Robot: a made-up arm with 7 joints. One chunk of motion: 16 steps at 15 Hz.
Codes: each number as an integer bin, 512 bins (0 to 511) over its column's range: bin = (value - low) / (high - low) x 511, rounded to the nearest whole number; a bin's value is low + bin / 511 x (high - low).
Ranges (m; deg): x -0.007..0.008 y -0.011..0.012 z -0.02..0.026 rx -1..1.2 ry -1.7..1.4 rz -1.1..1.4
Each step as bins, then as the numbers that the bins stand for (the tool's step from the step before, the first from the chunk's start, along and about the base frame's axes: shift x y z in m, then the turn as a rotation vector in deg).
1 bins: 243 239 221 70 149 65
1 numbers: 0.00013 -0.00024 -0.00011 -0.699 -0.796 -0.782
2 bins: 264 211 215 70 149 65
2 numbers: 0.00075 -0.00150 -0.00065 -0.699 -0.796 -0.782
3 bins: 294 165 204 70 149 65
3 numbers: 0.00163 -0.00357 -0.00164 -0.699 -0.796 -0.782
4 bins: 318 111 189 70 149 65
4 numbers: 0.00233 -0.00600 -0.00299 -0.699 -0.796 -0.782
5 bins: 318 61 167 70 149 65
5 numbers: 0.00233 -0.00825 -0.00497 -0.699 -0.796 -0.782
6 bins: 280 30 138 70 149 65
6 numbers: 0.00122 -0.00965 -0.00758 -0.699 -0.796 -0.782
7 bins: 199 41 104 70 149 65
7 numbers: -0.00116 -0.00915 -0.01064 -0.699 -0.796 -0.782
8 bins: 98 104 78 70 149 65
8 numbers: -0.00412 -0.00632 -0.01298 -0.699 -0.796 -0.782
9 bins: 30 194 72 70 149 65
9 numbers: -0.00612 -0.00227 -0.01352 -0.699 -0.796 -0.782
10 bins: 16 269 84 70 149 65
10 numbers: -0.00653 0.00111 -0.01244 -0.699 -0.796 -0.782
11 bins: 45 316 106 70 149 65
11 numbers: -0.00568 0.00322 -0.01046 -0.699 -0.796 -0.782
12 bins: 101 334 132 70 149 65
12 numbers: -0.00404 0.00403 -0.00812 -0.699 -0.796 -0.782
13 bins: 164 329 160 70 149 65
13 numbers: -0.00219 0.00381 -0.00560 -0.699 -0.796 -0.782
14 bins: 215 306 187 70 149 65
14 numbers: -0.00069 0.00277 -0.00317 -0.699 -0.796 -0.782
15 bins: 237 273 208 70 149 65
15 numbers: -0.00004 0.00129 -0.00128 -0.699 -0.796 -0.782
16 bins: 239 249 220 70 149 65
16 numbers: 0.00002 0.00021 -0.00020 -0.699 -0.796 -0.782
